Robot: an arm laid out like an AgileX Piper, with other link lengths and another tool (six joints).
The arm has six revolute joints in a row. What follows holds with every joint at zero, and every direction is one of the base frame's.
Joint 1 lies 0.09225 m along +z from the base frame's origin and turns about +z.
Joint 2 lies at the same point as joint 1 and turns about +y.
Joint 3 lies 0.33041 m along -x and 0.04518 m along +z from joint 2 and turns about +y.
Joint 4 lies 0.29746 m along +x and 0.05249 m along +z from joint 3 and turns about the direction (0.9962, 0, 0.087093).
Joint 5 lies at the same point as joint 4 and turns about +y.
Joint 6 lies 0.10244 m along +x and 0.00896 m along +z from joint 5 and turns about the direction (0.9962, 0, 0.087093).
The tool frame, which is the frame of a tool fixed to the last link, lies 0.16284 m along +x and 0.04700 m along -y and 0.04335 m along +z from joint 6; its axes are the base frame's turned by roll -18.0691, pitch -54.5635 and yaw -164.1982 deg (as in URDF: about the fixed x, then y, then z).
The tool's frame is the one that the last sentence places.
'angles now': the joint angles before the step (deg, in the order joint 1, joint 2, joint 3, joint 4, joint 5, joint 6). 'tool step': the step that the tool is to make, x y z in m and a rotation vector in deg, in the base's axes. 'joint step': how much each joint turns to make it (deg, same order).
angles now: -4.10, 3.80, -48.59, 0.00, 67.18, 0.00
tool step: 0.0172, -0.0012, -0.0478, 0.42, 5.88, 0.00
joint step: -0.02, -0.29, 6.18, 0.01, 0.01, -0.01
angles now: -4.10, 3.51, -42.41, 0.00, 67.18, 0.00
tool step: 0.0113, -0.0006, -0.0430, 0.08, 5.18, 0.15
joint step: 0.00, -0.25, 5.42, 0.01, 0.00, -0.33
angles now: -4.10, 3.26, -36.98, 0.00, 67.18, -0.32
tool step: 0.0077, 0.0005, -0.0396, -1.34, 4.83, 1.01
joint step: 0.00, -0.35, 5.07, 0.00, 0.00, -1.96
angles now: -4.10, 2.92, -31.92, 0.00, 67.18, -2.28
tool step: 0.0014, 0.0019, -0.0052, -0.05, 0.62, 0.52
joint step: 0.00, 0.00, 0.65, 0.42, -0.04, -0.53
